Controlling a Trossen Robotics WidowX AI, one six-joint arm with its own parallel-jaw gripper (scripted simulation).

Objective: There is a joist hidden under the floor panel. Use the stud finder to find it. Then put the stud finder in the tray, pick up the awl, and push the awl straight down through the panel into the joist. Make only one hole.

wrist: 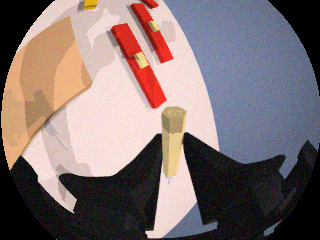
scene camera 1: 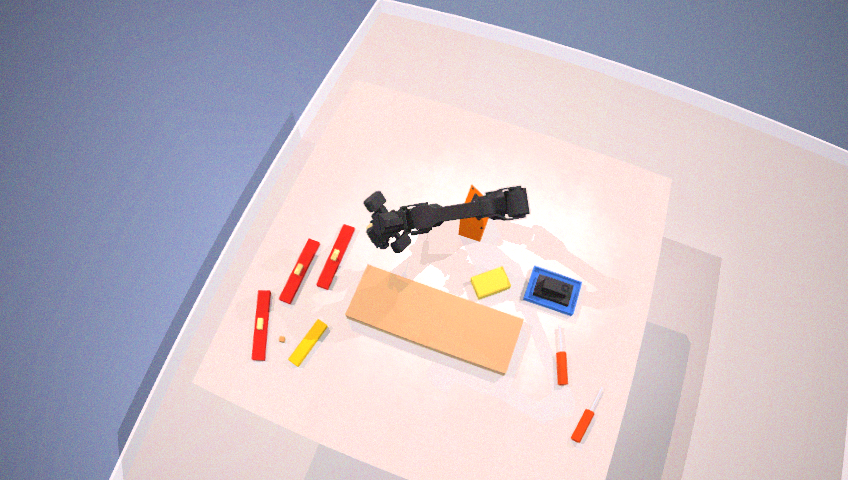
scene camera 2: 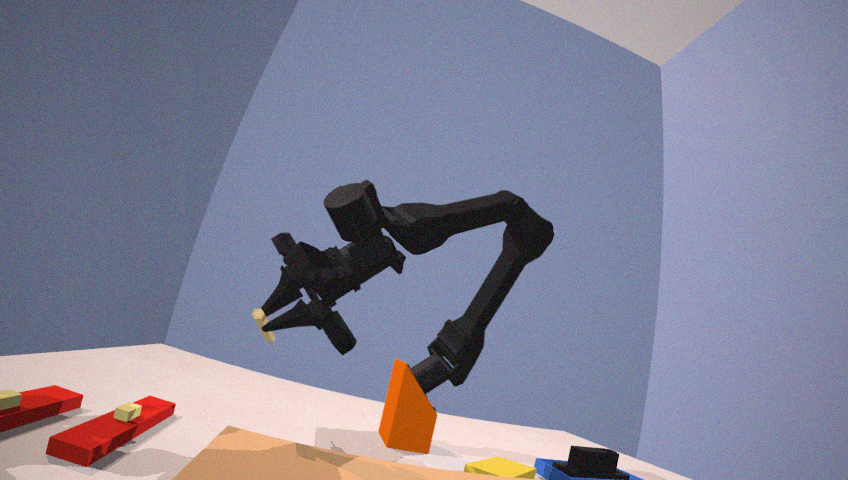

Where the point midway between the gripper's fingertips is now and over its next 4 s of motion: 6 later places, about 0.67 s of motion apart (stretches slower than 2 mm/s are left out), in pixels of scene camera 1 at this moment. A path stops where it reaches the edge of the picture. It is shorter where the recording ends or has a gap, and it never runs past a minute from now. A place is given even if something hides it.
My gripper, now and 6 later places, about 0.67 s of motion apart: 372, 224; 373, 208; 375, 218; 386, 257; 416, 288; 449, 305; 451, 307
